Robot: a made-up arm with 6 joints.
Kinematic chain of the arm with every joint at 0, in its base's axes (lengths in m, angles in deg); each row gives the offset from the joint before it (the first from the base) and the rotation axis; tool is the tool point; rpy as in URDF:
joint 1: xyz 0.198 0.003 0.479 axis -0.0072 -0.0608 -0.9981
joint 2: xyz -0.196 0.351 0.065 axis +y
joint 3: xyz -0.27 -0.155 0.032 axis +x
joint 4: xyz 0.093 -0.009 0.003 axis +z
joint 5: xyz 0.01 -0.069 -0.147 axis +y
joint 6: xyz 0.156 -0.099 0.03 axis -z
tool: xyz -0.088 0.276 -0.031 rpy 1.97 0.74 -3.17
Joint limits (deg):
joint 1: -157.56..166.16
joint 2: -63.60..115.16
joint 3: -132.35..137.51
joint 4: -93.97..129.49
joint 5: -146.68..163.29
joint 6: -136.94..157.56
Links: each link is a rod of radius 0.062 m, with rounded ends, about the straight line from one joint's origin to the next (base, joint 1, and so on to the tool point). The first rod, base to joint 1, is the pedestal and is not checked.
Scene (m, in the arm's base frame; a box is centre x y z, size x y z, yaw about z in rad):
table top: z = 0
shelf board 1: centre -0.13 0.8 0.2 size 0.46 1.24 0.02 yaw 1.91
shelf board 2: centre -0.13 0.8 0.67 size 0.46 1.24 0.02 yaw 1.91
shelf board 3: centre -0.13 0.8 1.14 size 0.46 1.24 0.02 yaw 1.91
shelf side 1: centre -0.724 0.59 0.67 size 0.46 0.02 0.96 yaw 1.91
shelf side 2: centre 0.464 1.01 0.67 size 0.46 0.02 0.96 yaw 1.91
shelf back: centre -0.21 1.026 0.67 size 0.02 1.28 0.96 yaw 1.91
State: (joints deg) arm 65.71 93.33 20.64 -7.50 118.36 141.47
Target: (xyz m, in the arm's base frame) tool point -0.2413 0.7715 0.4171
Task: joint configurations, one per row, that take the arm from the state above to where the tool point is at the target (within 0.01 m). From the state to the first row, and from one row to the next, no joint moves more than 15 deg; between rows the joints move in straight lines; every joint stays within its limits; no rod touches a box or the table.
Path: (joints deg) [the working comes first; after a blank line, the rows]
Joints at the target: 46.36 51.37 31.08 -8.73 108.75 137.53
Straight joint move there: touches shelf board 2.

1: 53.04 94.69 15.71 -1.65 112.05 144.15
2: 40.38 96.06 10.77 4.20 105.74 146.83
3: 27.71 97.42 5.84 10.05 99.42 149.51
4: 15.04 98.79 0.91 15.90 93.11 152.20
5: 2.37 100.15 -4.03 21.75 86.80 154.88
6: -10.29 101.52 -8.96 27.59 80.49 157.56
7: 3.87 88.98 1.05 18.51 87.55 152.55
8: 18.03 76.45 11.06 9.43 94.62 147.55
9: 32.19 63.91 21.07 0.35 101.68 142.54
10: 46.36 51.37 31.08 -8.73 108.75 137.53

